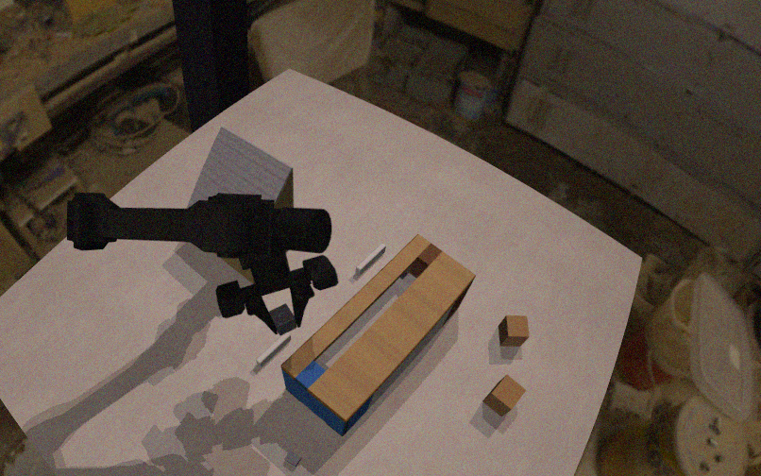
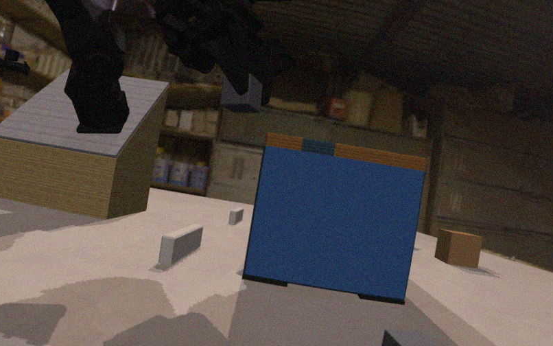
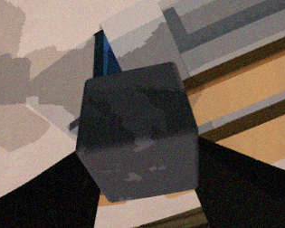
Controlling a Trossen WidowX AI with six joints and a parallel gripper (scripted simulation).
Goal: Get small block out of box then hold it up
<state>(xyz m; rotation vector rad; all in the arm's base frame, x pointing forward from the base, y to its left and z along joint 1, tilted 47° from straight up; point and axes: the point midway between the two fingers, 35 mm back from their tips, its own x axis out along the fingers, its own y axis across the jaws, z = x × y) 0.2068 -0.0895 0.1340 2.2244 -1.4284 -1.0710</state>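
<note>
The grey block lies 1 cm behind my gripper tip and 1 cm to the left of it. Round my gripper tip: box (9 cm ahead, 13 cm to the left, 11 cm below).
</note>
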